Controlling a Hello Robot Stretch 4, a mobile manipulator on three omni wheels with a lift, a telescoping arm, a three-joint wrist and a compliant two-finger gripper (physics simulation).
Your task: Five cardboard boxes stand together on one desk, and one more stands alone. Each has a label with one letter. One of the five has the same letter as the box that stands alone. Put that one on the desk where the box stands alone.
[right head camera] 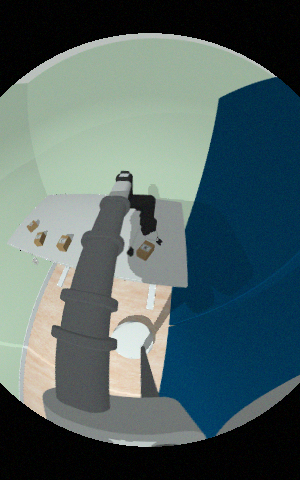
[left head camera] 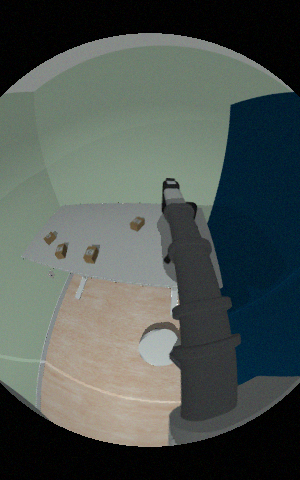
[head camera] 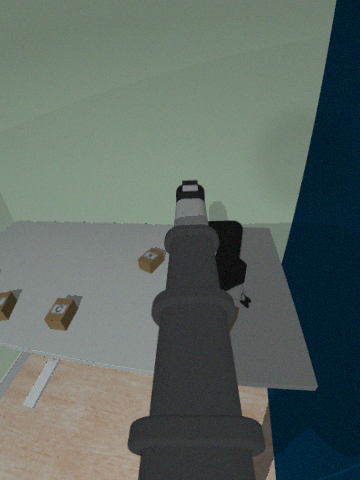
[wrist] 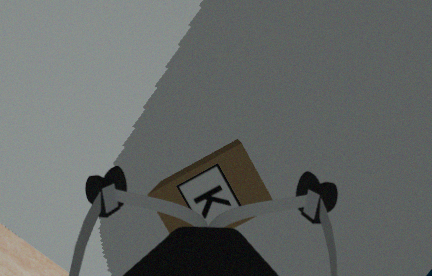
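Observation:
A cardboard box labelled K lies turned at an angle on the grey desk. My gripper is open and empty, with the K box showing between its fingers in the wrist view; the height gap is hard to tell. A box labelled C stands near the front edge. A box farther back and two boxes at the left have labels too small to read. The lone box does not show.
My arm reaches over the desk and hides part of it. A dark blue surface rises along the right. A green wall stands behind the desk. A pale round object is in front of it.

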